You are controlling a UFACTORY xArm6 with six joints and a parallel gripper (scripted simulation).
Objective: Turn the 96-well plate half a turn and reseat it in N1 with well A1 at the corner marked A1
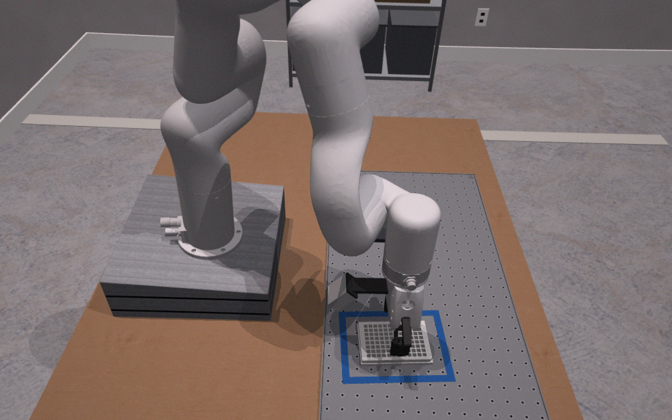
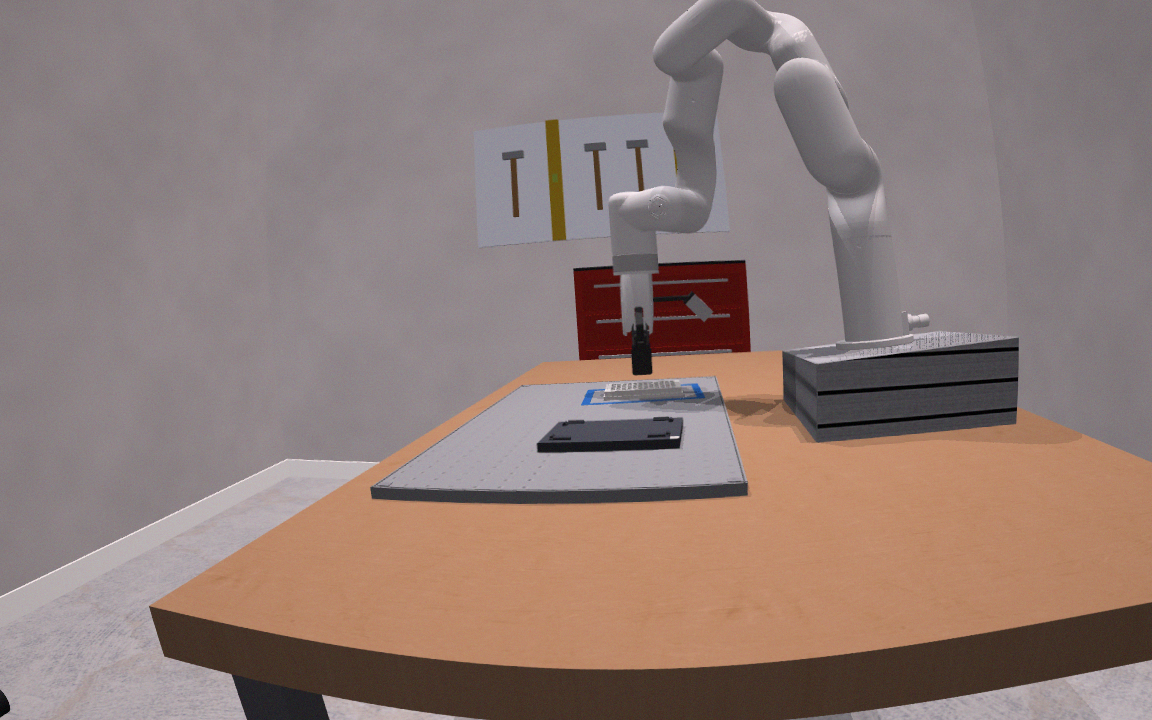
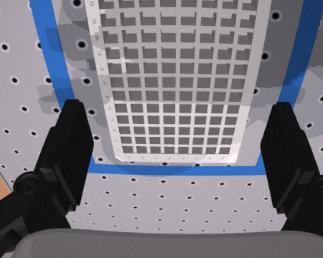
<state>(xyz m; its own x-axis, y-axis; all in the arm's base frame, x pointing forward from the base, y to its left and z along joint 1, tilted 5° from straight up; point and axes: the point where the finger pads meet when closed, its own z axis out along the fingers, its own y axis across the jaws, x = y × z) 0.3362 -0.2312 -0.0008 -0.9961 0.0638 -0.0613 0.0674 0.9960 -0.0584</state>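
My gripper is now 4 cm above the white 96-well plate. From my hand the other things lie so: black plate nest N1 (32 cm to the left, 6 cm ahead, 4 cm below); then small A1 label (39 cm to the left, 4 cm below, 1 cm behind).
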